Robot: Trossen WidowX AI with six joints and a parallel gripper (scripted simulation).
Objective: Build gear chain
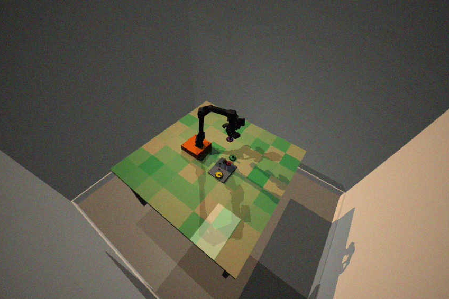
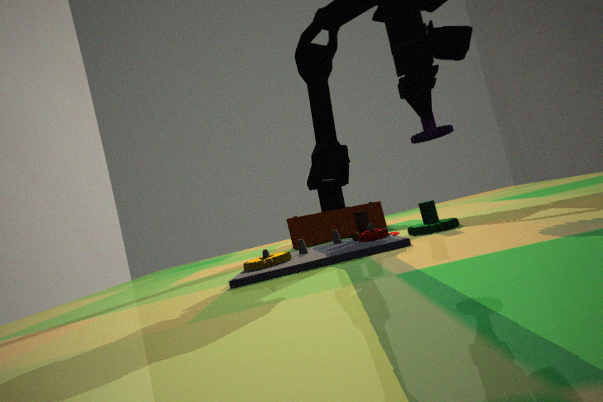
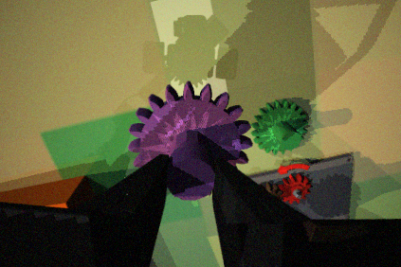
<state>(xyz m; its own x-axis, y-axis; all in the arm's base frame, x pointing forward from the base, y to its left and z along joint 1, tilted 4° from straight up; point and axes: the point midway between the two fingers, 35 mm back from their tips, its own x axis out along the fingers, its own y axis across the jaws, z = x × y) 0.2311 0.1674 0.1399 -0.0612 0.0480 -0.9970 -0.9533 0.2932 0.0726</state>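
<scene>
Now: gripper tip 150 mm to the left of the brown gear, 140 mm above it and 60 mm short of it. Round my gripper tip: red arrow: 160 mm below, 120 mm to the right, 100 mm ahead; then purple gear: 10 mm below; then green gear: 150 mm below, 90 mm ahead, 70 mm to the right.
</scene>
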